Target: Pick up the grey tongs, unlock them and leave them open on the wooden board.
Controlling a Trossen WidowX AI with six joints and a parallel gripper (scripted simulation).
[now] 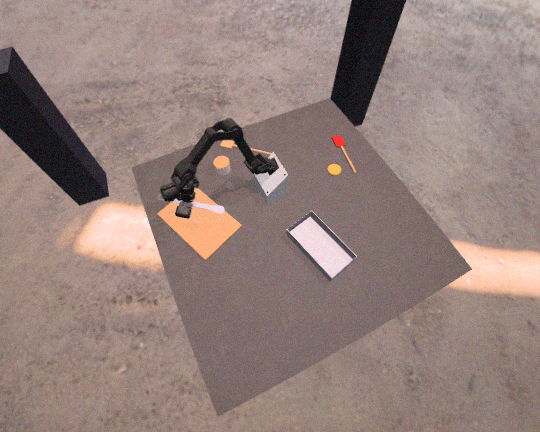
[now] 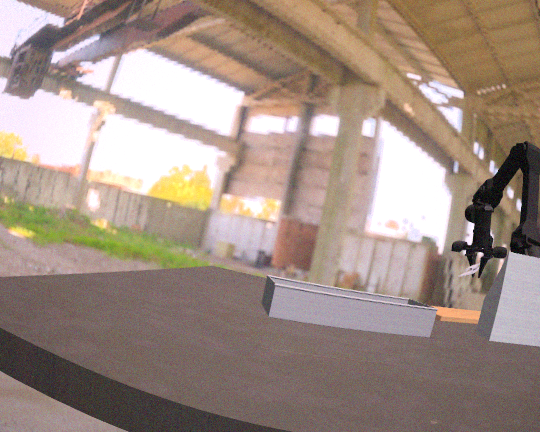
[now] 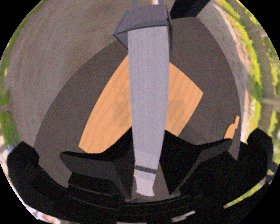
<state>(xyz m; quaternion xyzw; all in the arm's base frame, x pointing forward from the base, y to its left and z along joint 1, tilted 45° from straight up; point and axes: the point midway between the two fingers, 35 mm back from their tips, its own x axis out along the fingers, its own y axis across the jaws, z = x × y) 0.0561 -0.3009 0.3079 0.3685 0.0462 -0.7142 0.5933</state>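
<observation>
Now: the wooden board 2 cm ahead of my gripper tip, 2 cm to the left of it and 12 cm below it. The rest, counted from my gripper tip: yellow disc (2 cm behind, 79 cm to the left, 12 cm below); roasting tin (36 cm ahead, 52 cm to the left, 10 cm below); lidded jar (24 cm behind, 23 cm to the left, 9 cm below).
</observation>
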